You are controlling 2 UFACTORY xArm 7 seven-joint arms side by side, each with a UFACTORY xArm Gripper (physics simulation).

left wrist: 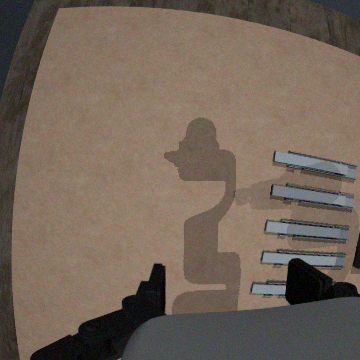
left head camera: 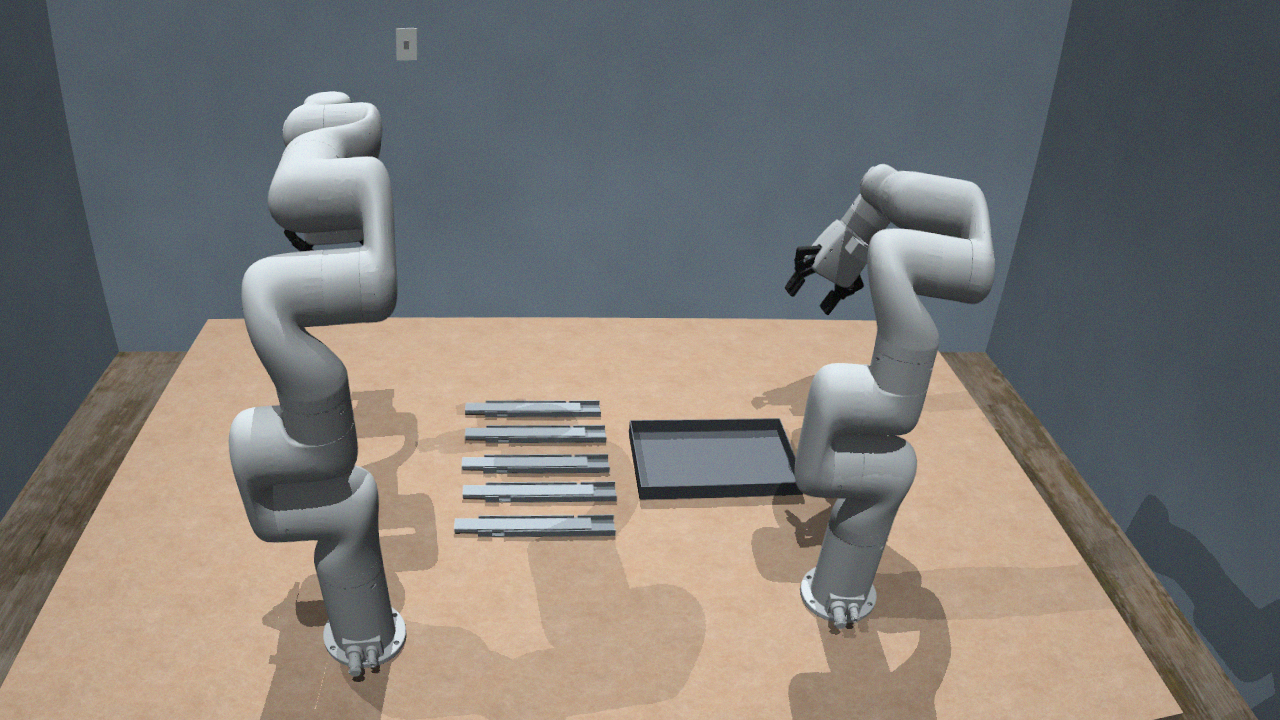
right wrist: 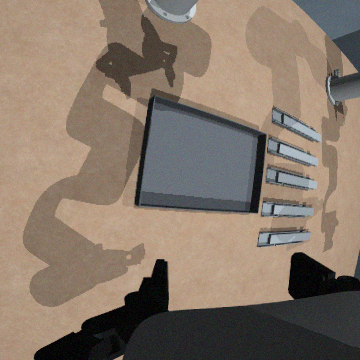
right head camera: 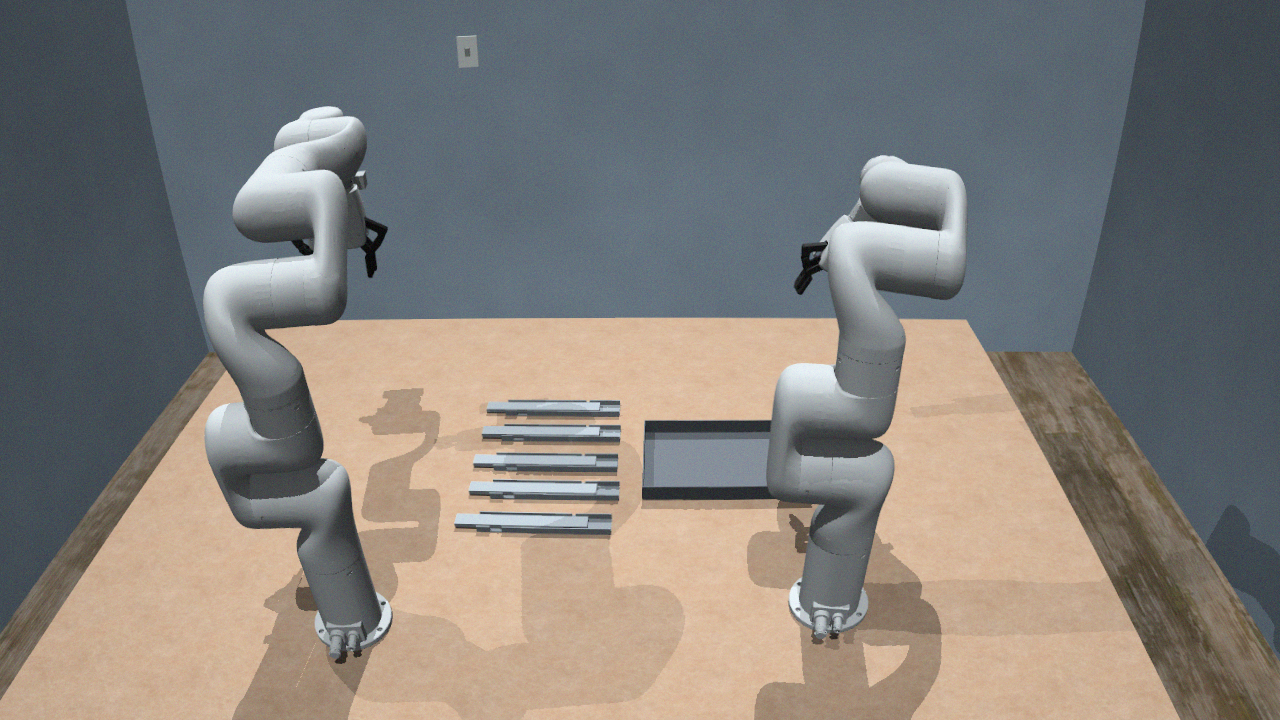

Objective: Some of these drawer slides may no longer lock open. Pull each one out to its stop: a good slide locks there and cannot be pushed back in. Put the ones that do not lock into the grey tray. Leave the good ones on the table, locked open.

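Places are measured from the left arm's base along level axes (x back, y left, z down), in metres.
Pixels of known places: left gripper, fingertip midpoint: (left wrist: 227, 282); right gripper, fingertip midpoint: (left head camera: 806, 301) (right wrist: 230, 277) (right head camera: 817, 300); left arm's base, origin of the base link: (left head camera: 365, 635) (right wrist: 331, 90) (right head camera: 354, 621); right arm's base, origin of the base link: (left head camera: 837, 594) (right wrist: 169, 0) (right head camera: 828, 603).
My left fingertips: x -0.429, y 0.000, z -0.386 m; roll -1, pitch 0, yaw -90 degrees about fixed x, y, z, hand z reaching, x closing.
Ahead of a thing's pixels: the offset from my left fingertips to its middle. Level surfaces: height alone.
Several steel drawer slides lie side by side in a row on the table, from the rearmost slide {dx -0.117, dy -0.319, dz +0.379 m} (left head camera: 532, 409) (right head camera: 553, 407) (left wrist: 315, 164) (right wrist: 284, 238) to the front slide {dx +0.224, dy -0.271, dz +0.379 m} (left head camera: 534, 526) (right head camera: 532, 522) (right wrist: 296, 124). In the head views, each slide's inner rail juts a little past the left end of its outer rail. The grey tray {dx +0.106, dy -0.647, dz +0.371 m} (left head camera: 725, 491) (right head camera: 707, 493) (right wrist: 261, 172) is empty and lies right of the slides. My left gripper (left wrist: 227, 282) is open, high above the table left of the slides, partly hidden by its arm in the head views. My right gripper (left head camera: 810, 300) (right wrist: 230, 277) is open, high behind the tray.
The left arm's base (left head camera: 364, 635) (right head camera: 353, 619) stands at the front left of the table {dz +0.386 m} (left head camera: 626, 358) (right head camera: 644, 358), the right arm's base (left head camera: 838, 595) (right head camera: 827, 607) at the front right. The right arm hides the tray's right part in the right head view. Arm shadows cross the slides.
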